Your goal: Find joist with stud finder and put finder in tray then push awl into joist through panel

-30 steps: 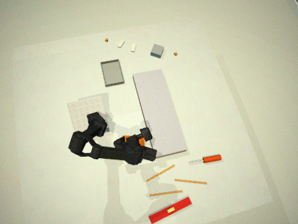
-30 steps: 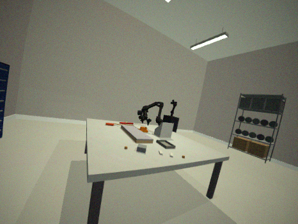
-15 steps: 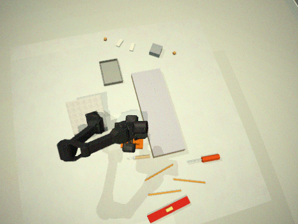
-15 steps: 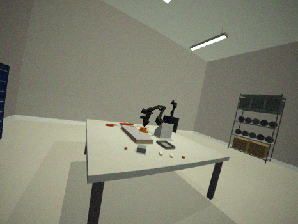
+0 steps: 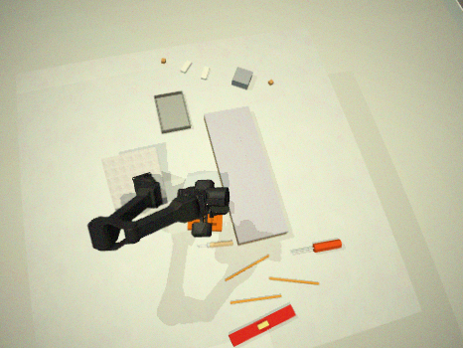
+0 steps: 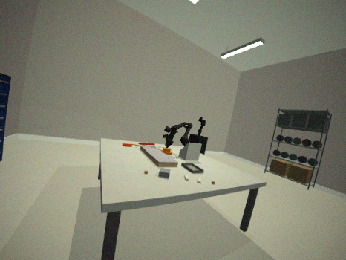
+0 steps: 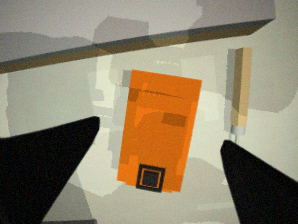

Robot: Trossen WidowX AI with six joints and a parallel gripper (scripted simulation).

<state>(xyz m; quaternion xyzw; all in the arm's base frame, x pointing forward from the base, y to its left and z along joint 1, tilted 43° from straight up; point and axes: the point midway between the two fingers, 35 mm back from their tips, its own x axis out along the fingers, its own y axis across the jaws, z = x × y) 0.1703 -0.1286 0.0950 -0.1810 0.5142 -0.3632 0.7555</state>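
Now: gripper tip 3 cm past the orange stud finder, 3 cm above it and 1 cm to the right of it. The rest, counted from my gripper tip: awl 8 cm to the right, 6 cm below, 2 cm behind; then red level 39 cm to the right, 6 cm below, 6 cm ahead; then small light 4 cm behind, 2 cm to the left, 1 cm below.
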